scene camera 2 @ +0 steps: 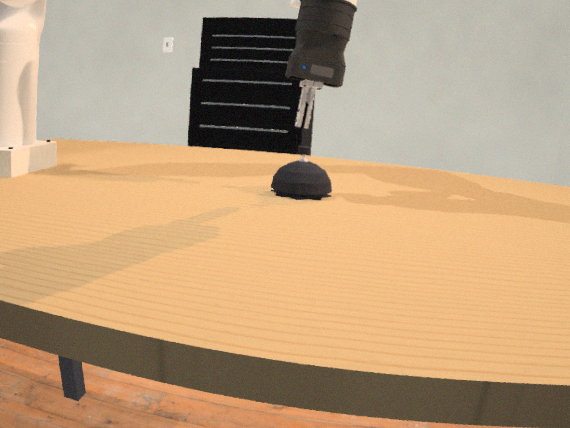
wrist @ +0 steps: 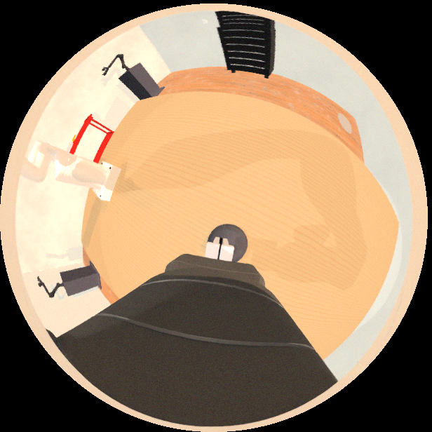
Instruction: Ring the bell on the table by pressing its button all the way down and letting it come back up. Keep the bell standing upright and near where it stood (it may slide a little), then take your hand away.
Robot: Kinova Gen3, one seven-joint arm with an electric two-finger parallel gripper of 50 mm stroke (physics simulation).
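Frame: origin at the arm's base, x right, y ahead, z up, level; metres.
Seen in the pictures: gripper, between the fingertips: (scene camera 2: 301, 127); arm's base, origin of its link: (scene camera 2: 11, 143).
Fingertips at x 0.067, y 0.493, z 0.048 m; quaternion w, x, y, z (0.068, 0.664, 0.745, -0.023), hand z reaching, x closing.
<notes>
Offsets run from my fingertips to a thing's middle. "pt": to the spot under its first point. Level surfaces: height alone.
The bell {dy +0.006, dx +0.012, dz -0.058 m} (scene camera 2: 301, 181) (wrist: 239, 237) is a dark dome standing upright on the table. Its small pale button {pt dy +0.006, dx +0.015, dz -0.041 m} (scene camera 2: 303, 158) shows on top in the scene view; in the wrist view the fingers hide it. My gripper (scene camera 2: 302, 126) (wrist: 219, 245) is shut with nothing between its fingers. It points down, slightly tilted, above the bell. In the scene view a gap shows between the fingertips and the button, and the tips are nearly in line above it. In the wrist view the fingertips overlap the lower left part of the dome.
The wooden table {dz -0.091 m} (scene camera 2: 320, 280) (wrist: 200, 210) carries a pale robot base (scene camera 2: 30, 157) (wrist: 107, 182) at the left. A black drawer cabinet (scene camera 2: 245, 92) (wrist: 246, 42) stands behind the table. The wrist view also shows a red frame (wrist: 81, 135) beyond the table's left edge.
</notes>
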